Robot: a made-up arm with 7 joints.
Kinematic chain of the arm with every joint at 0, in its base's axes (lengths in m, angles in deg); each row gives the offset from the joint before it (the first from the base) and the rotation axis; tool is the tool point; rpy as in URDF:
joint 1: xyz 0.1 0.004 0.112 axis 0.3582 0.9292 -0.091
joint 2: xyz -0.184 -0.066 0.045 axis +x
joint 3: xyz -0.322 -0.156 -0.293 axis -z
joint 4: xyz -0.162 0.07 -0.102 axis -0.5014 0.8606 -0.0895
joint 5: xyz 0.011 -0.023 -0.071 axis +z
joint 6: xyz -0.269 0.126 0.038 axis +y
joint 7: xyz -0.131 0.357 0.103 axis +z
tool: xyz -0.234 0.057 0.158 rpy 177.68 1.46 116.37
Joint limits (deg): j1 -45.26..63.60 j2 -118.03..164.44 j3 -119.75..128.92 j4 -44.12..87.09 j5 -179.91..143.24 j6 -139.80..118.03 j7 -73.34..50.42
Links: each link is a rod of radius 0.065 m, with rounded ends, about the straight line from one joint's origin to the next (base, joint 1, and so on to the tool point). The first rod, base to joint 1, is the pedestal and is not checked.
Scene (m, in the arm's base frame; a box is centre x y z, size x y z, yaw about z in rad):
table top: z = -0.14
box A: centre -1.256 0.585 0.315 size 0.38 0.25 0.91 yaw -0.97
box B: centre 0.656 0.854 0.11 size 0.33 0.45 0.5 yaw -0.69
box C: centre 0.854 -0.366 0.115 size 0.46 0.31 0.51 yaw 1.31
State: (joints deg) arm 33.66 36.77 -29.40 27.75 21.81 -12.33 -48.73
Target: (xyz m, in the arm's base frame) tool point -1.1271 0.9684 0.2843
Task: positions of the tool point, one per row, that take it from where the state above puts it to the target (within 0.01 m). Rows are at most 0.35 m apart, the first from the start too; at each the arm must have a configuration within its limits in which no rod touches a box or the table.
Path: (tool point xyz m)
1: -1.1467 -0.1347 0.9178
2: -1.1181 -0.1707 0.9432
3: -1.0948 -0.1699 0.9530
4: -1.0674 -0.1273 0.9634
5: -1.0213 -0.0470 0.9881
6: -0.9409 0.0578 1.0345
7: -0.8130 0.1666 1.1018
8: -0.9362 0.4217 1.0591
9: -1.0437 0.6715 0.8806
10: -1.1105 0.8625 0.6031
11: -1.1271 0.9684 0.2843

